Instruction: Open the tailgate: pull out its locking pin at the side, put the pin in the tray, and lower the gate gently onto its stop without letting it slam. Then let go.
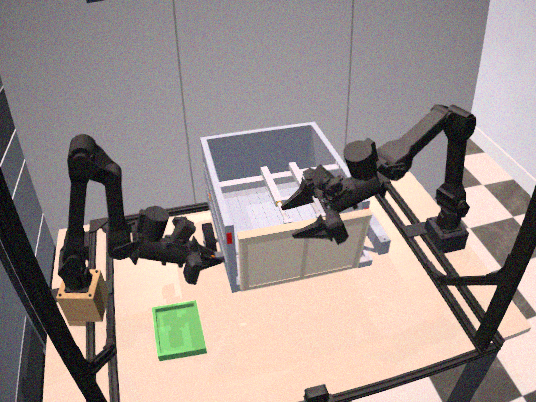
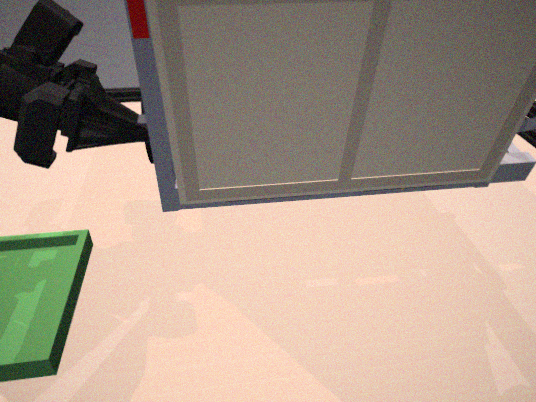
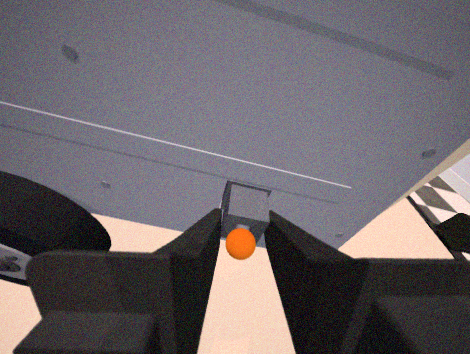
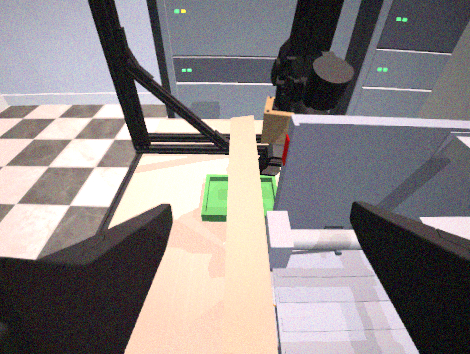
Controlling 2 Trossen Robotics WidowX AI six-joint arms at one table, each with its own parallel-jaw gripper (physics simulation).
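Frame: origin at the left arm's base, x ahead, y left, z up, level; millimetres.
Seen in the pictures: left gripper, fingertip midpoint: (image 1: 220, 258) (image 3: 242, 216); right gripper, fingertip midpoint: (image 1: 286, 222) (image 4: 260, 211); left arm's base at its link origin: (image 1: 78, 283) (image 4: 285, 106); right arm's base at its link origin: (image 1: 448, 225).
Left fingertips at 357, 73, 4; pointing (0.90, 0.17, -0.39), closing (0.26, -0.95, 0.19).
Note:
Offsets run from my left fingertips to a thing's middle, as dx, dy, dz. "spot": to the spot under its first point. Level surfaces: height alone.
The tan tailgate (image 1: 300, 255) (image 2: 275, 100) (image 4: 245, 175) stands upright across the end of the grey truck bed @[spot: +3, +52, +167] (image 1: 216, 190). The locking pin's orange ball head @[-20, -3, +4] (image 3: 240, 244) sits at a square housing @[spot: -2, +1, +15] (image 3: 248, 201) on the bed's side. My left gripper (image 1: 220, 257) (image 2: 146, 132) (image 3: 242, 216) is shut on the pin, whose shaft is mostly hidden. My right gripper (image 1: 288, 220) (image 4: 260, 211) is open, its fingers apart on either side of the gate's top edge, with nothing gripped. The green tray @[-110, -140, -102] (image 1: 182, 357) (image 2: 70, 305) (image 4: 214, 218) lies on the table and no pin shows in it.
A pale block @[+144, -11, +167] (image 4: 280, 227) with a rod (image 4: 325, 240) is on the gate's inner side. Pale bars @[spot: +127, +51, +175] (image 1: 270, 185) cross the bed. A black wheel @[-38, +134, -61] (image 3: 45, 220) is beside the left fingers. A dark metal frame (image 1: 111, 300) runs round the table @[dz -114] (image 1: 280, 340). The left arm stands on a wooden block (image 1: 82, 307).

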